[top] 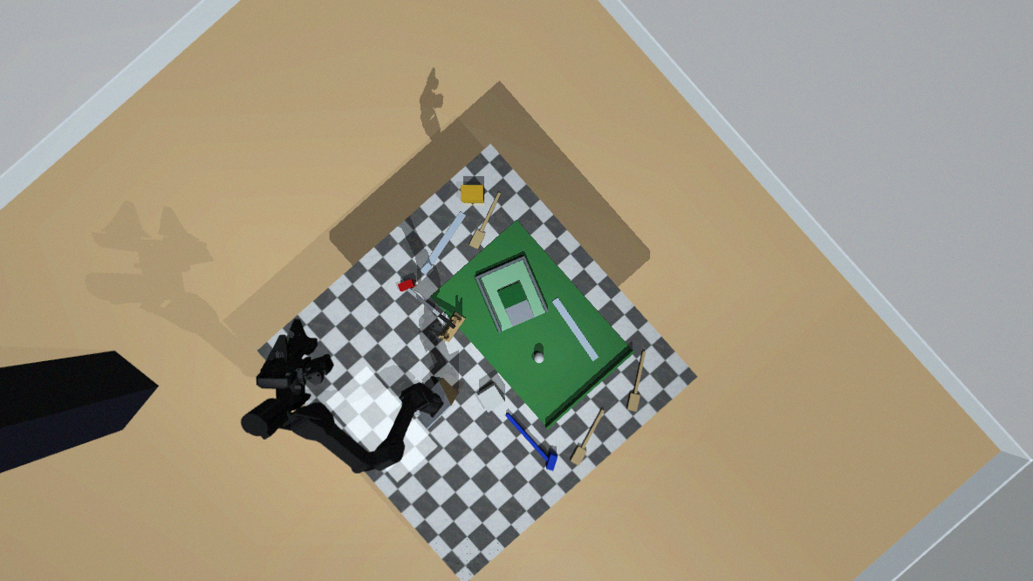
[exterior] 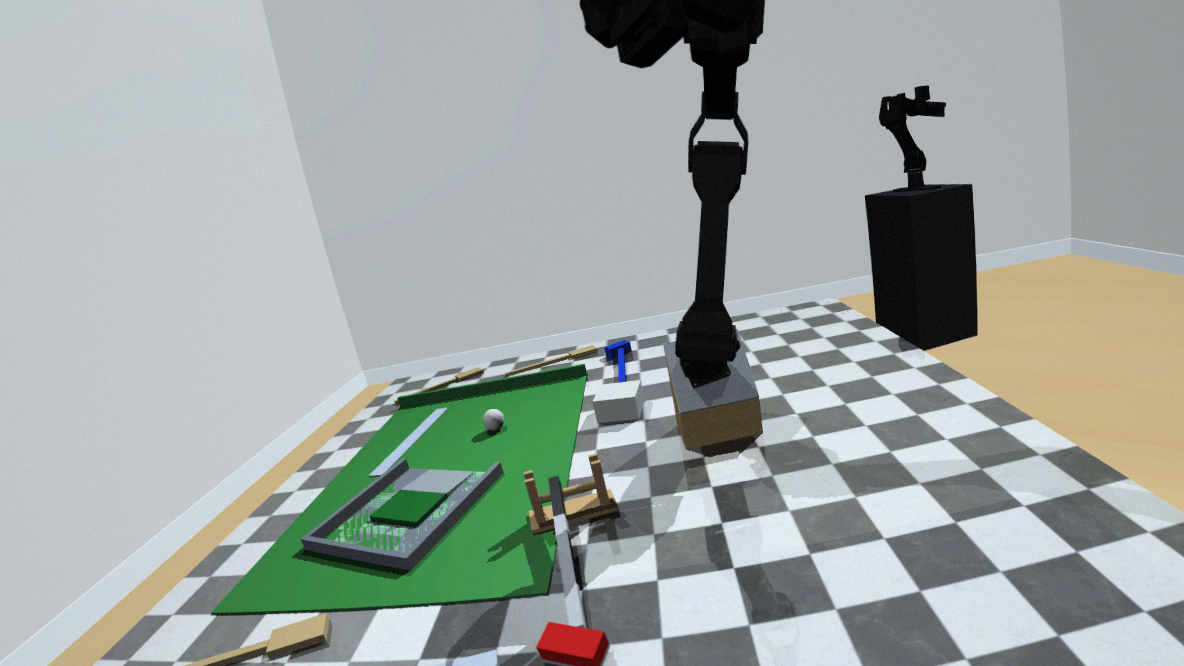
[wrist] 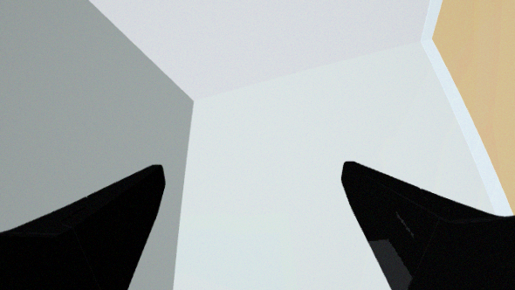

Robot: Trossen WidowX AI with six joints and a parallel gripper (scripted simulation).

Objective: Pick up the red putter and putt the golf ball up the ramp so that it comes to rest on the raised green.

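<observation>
Right now my gripper tip is 2 cm past the white block, 54 cm to the left of it and 60 cm above it. Also, from my gripper tip: white golf ball: 23 cm ahead, 59 cm to the right, 60 cm below; then yellow block: 58 cm ahead, 5 cm to the left, 60 cm below; then green mat: 31 cm ahead, 48 cm to the right, 62 cm below.
</observation>
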